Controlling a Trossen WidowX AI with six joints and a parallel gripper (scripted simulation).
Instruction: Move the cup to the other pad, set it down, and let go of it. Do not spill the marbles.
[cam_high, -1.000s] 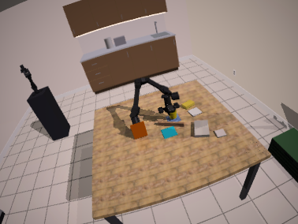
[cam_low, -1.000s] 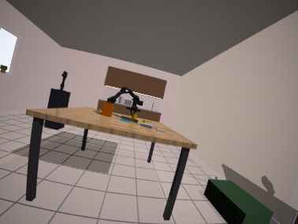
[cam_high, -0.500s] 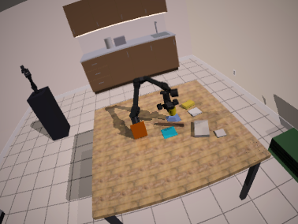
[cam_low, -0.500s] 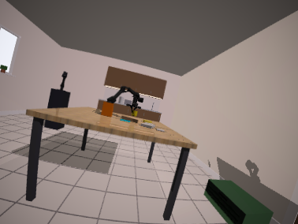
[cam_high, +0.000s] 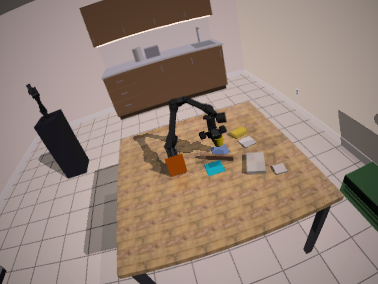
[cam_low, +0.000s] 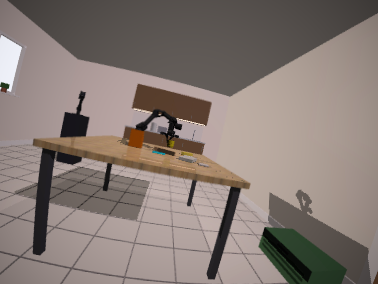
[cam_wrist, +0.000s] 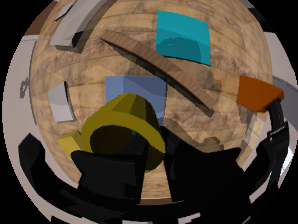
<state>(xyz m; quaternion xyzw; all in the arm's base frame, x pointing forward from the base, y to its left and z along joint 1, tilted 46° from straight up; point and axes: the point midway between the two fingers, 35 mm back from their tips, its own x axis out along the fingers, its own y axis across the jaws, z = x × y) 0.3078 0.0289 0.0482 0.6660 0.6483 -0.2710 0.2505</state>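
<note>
Now: gripper tip 15 cm to the left of the cyan pad, 10 cm above it and 7 cm past it. Also, from my gripper tip: yellow cup: 2 cm ahead; blue pad: 10 cm below, 3 cm ahead, 1 cm to the left; wooden stick: 9 cm below, 7 cm to the right, 2 cm behind.
</note>
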